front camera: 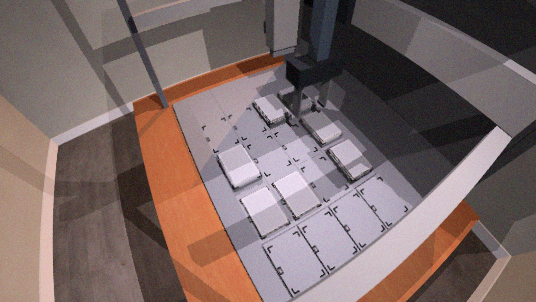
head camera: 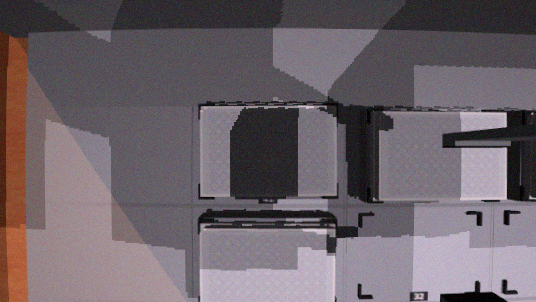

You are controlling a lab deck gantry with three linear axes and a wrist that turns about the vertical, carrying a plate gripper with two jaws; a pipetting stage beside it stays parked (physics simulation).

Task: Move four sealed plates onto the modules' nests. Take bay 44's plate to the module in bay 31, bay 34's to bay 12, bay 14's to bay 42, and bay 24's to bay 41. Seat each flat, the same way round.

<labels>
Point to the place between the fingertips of the gripper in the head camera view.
At 468,221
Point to a bay 14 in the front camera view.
At 301,267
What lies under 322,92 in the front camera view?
The gripper.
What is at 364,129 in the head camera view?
A bay 42 module.
</labels>
